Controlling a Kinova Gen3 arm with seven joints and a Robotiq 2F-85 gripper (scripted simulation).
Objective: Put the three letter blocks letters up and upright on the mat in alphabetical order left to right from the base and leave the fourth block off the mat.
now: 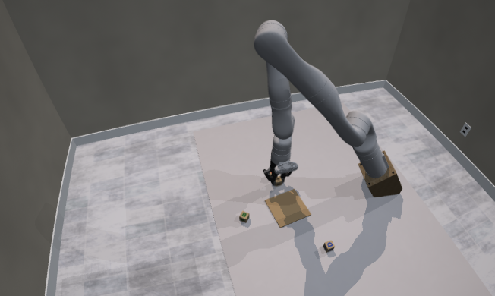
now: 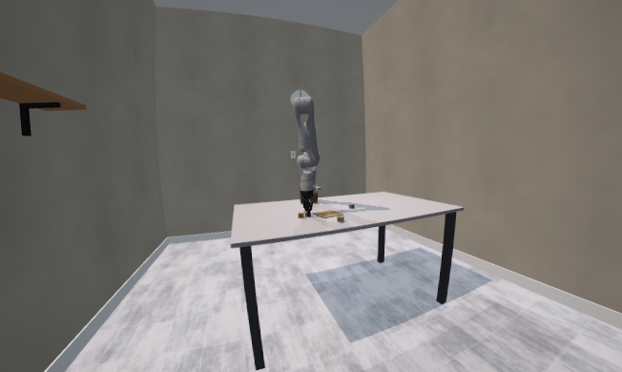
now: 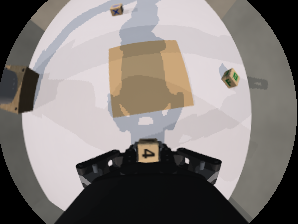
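Now: the block right at my hand. Round my hand: tan mat (130 mm to the left, 20 mm below).
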